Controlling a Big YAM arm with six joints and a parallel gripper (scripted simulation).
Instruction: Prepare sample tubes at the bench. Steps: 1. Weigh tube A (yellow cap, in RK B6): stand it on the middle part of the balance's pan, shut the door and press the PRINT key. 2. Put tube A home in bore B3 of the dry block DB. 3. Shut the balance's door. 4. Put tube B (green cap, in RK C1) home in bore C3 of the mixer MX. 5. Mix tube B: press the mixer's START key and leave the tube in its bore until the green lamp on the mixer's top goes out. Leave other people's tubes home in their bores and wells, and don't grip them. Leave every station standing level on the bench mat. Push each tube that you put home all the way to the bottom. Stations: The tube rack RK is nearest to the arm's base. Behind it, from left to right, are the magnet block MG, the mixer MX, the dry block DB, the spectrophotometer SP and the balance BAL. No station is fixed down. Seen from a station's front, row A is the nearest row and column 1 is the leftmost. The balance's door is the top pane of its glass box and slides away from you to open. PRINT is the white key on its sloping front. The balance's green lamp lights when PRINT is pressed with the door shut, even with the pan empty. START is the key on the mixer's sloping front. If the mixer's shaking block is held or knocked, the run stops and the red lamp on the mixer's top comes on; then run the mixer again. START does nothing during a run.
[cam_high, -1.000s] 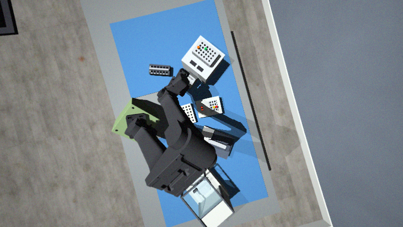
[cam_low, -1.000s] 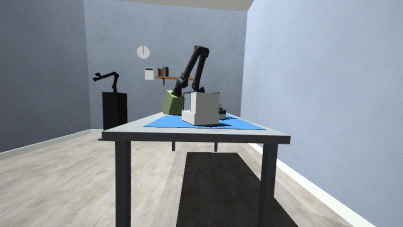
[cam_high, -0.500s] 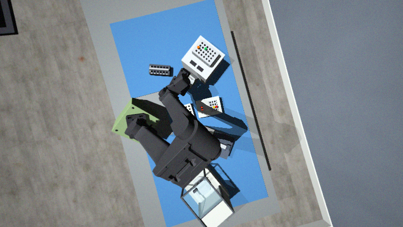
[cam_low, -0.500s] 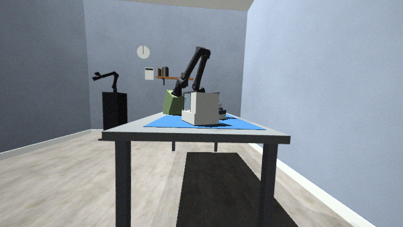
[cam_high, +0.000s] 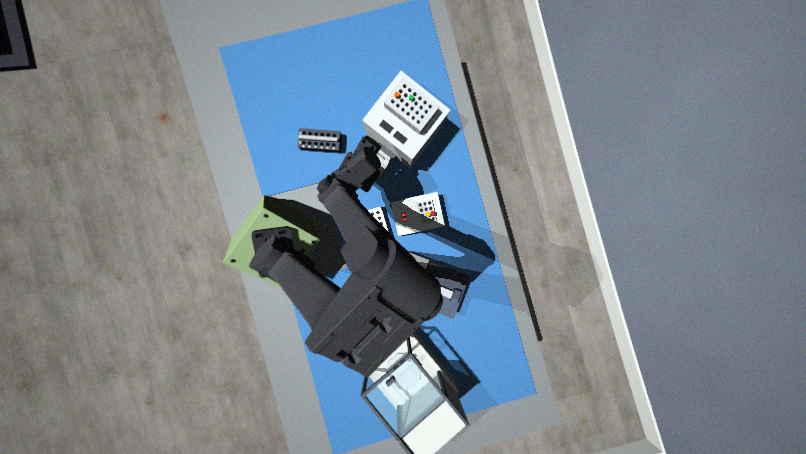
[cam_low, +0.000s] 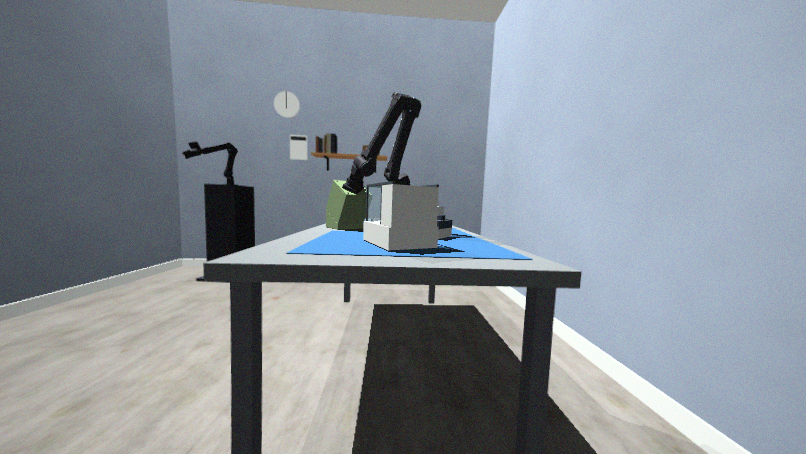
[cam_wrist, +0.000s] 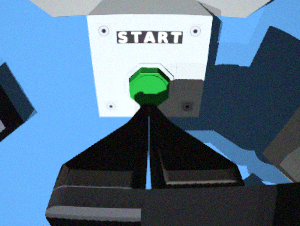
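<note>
The mixer's green start key is 10 mm ahead of my hand, 10 mm to the left of it and 30 mm below it. Round my hand: magnet block MG (150 mm behind, 120 mm to the left, 70 mm below); then orange-capped tube (110 mm ahead, 160 mm to the left, 60 mm above); then white rack RK (20 mm behind, 190 mm to the right, 80 mm below).
</note>
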